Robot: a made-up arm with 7 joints. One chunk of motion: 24 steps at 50 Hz.
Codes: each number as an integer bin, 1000 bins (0 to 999) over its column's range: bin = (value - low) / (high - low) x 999, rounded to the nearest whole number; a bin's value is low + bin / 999 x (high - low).
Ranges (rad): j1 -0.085..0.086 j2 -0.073..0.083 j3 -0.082..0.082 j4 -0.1..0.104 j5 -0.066..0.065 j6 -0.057..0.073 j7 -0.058..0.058
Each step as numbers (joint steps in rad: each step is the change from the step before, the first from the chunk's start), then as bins.
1 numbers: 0.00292 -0.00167 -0.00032 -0.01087 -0.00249 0.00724 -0.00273
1 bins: 514 457 498 436 484 494 476
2 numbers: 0.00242 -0.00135 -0.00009 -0.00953 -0.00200 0.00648 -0.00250
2 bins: 511 459 499 443 488 488 478
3 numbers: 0.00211 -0.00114 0.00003 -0.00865 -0.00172 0.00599 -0.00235
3 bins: 509 460 500 447 490 484 479
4 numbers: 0.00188 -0.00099 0.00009 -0.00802 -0.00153 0.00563 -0.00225
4 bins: 508 461 500 450 492 481 480
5 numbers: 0.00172 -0.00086 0.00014 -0.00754 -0.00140 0.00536 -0.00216
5 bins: 507 462 500 453 493 479 481
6 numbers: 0.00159 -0.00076 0.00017 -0.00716 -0.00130 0.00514 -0.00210
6 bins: 506 463 501 455 493 478 481
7 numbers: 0.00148 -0.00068 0.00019 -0.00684 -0.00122 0.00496 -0.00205
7 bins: 505 463 501 456 494 476 482
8 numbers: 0.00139 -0.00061 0.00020 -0.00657 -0.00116 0.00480 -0.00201
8 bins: 505 464 501 458 494 475 482
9 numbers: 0.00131 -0.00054 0.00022 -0.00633 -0.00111 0.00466 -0.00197
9 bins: 504 464 501 459 495 474 483
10 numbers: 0.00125 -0.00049 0.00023 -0.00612 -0.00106 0.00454 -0.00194
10 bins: 504 464 501 460 495 473 483
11 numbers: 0.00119 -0.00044 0.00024 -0.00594 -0.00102 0.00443 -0.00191
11 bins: 504 465 501 461 496 472 483
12 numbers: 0.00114 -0.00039 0.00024 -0.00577 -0.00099 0.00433 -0.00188
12 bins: 503 465 501 461 496 471 483
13 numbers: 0.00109 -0.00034 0.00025 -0.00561 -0.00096 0.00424 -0.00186
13 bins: 503 465 501 462 496 471 483
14 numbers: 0.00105 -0.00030 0.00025 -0.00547 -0.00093 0.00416 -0.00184
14 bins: 503 466 501 463 496 470 484
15 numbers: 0.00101 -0.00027 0.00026 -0.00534 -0.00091 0.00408 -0.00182
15 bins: 502 466 501 464 496 469 484
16 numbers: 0.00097 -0.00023 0.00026 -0.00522 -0.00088 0.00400 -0.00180
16 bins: 502 466 501 464 497 469 484
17 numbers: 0.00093 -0.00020 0.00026 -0.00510 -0.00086 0.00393 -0.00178
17 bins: 502 466 501 465 497 468 484
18 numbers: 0.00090 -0.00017 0.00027 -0.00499 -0.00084 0.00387 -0.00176
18 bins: 502 466 501 465 497 468 484
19 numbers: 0.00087 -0.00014 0.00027 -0.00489 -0.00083 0.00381 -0.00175
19 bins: 502 467 501 466 497 467 484
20 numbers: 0.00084 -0.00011 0.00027 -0.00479 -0.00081 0.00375 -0.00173
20 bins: 501 467 501 466 497 467 485
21 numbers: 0.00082 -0.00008 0.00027 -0.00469 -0.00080 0.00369 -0.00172
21 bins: 501 467 501 467 497 466 485
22 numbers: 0.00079 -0.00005 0.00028 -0.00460 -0.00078 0.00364 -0.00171
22 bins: 501 467 501 467 497 466 485
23 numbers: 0.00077 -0.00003 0.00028 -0.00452 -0.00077 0.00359 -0.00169
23 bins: 501 467 501 468 497 466 485
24 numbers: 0.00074 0.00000 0.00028 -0.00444 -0.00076 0.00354 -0.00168
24 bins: 501 467 501 468 498 465 485
